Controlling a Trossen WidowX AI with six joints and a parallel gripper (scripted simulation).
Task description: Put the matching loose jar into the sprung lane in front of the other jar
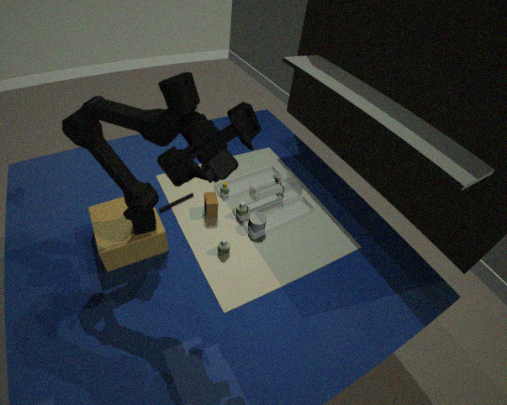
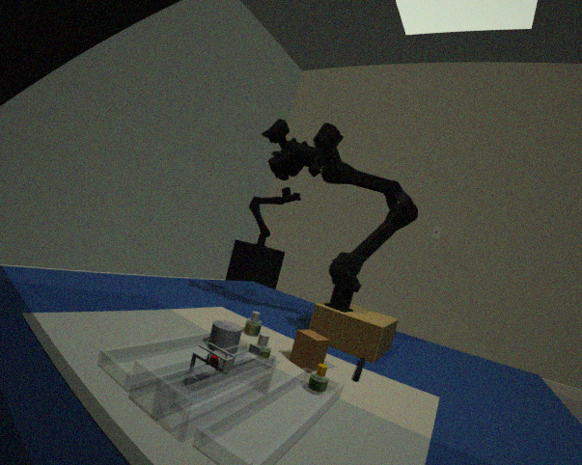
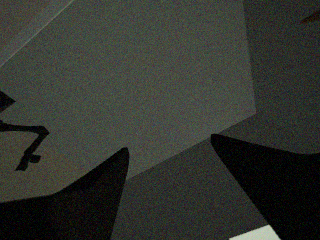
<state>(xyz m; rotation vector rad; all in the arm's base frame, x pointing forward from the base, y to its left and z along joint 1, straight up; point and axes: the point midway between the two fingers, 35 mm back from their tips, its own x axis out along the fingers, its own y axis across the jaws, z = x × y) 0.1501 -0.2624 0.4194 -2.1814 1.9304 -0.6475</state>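
The brown block lies 9 cm ahead of my gripper tip, 37 cm to the left of it and 49 cm below it. From my gripper tip the other things lie so: red mark: 36 cm ahead, 40 cm to the left, 46 cm below; then wide grey cylinder: 22 cm ahead, 25 cm to the left, 50 cm below; then dark rod: 2 cm behind, 45 cm to the left, 52 cm below.
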